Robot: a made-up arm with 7 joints.
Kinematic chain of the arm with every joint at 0, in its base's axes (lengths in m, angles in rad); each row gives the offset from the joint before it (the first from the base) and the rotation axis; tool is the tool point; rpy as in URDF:
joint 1: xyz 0 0 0.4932 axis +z
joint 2: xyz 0 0 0 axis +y
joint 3: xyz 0 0 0.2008 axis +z
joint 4: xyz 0.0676 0 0 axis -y
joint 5: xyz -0.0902 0 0.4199 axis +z
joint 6: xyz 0 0 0 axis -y
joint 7: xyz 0.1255 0 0 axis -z
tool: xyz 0 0 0 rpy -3.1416 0 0
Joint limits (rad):
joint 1: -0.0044..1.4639
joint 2: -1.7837..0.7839
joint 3: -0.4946..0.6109
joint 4: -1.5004..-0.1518
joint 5: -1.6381..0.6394
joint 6: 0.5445..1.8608
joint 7: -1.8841..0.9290
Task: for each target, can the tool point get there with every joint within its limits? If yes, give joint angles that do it. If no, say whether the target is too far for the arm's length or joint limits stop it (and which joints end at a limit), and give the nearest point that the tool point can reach.
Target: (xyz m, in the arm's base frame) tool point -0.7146 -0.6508 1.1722
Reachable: no: too far | nearest point -0.4639 -0.4225 0.9340 | short by 0.414 m
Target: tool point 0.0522 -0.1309 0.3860
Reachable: no: joint limits stop it (at a limit: joint 1, joint 2, joint 3, joint 4, joint 6) | nearest point 0.4916 -0.2814 0.3119 | short by 0.470 m
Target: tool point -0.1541 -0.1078 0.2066
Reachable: no: joint limits stop it (at a limit: joint 2, joint 3, joint 4, joint 5, joint 6) | nearest point -0.5625 -0.3935 0.3351 | short by 0.515 m
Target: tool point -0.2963 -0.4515 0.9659
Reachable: yes | joints 0.6699 -1.4093 -0.2637 -0.8131 -0.8868 0.8530 -0.4667
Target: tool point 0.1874 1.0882 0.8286
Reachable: no: too far | nearest point 0.1233 0.7158 0.7290 | short by 0.391 m
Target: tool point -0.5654 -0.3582 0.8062
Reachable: yes | joints 0.3616 -1.5690 -0.3802 -0.5951 -0.1591 1.0631 -1.3960
